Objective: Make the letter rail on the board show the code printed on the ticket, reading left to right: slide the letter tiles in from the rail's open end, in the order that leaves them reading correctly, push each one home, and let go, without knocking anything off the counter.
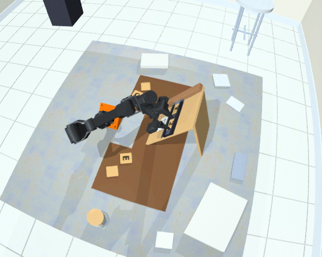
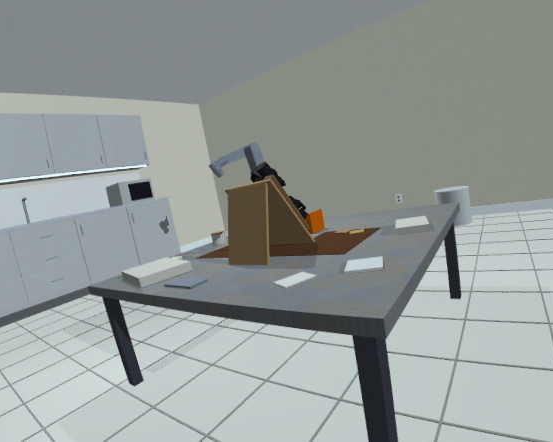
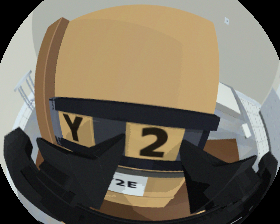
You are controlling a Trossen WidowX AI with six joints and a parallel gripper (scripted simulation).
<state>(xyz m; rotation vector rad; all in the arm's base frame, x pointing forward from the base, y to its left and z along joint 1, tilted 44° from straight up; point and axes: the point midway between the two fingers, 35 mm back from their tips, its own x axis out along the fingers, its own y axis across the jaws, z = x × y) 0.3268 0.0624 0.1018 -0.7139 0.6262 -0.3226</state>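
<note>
My gripper tip is now 8 cm above the white ticket, 5 cm past it and 4 cm to the right of it. The rest, counted from my gripper tip: grey card 39 cm ahead, 16 cm below, 7 cm to the right; then white box 36 cm to the right, 31 cm ahead, 15 cm below; then brown mat 17 cm below, 14 cm behind, 2 cm to the left.
</note>
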